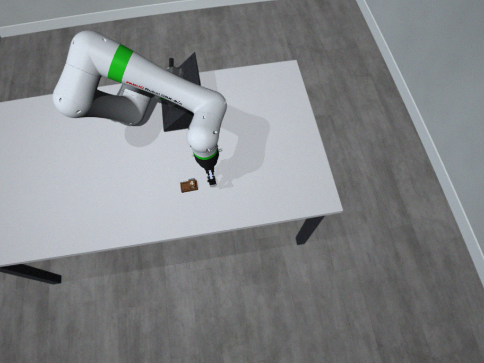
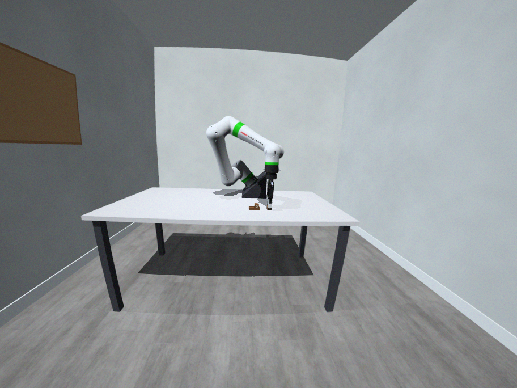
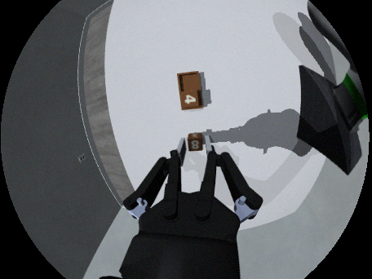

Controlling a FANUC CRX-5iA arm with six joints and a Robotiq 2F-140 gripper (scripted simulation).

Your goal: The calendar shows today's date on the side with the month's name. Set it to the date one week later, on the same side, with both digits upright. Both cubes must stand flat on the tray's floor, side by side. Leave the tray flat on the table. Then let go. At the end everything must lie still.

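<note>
The brown cube is 90 mm to the right of my hand, 30 mm below it and 10 mm ahead of it. The rest, counted from my hand: brown wooden tray (110 mm to the right, 40 mm below, 10 mm ahead).
</note>
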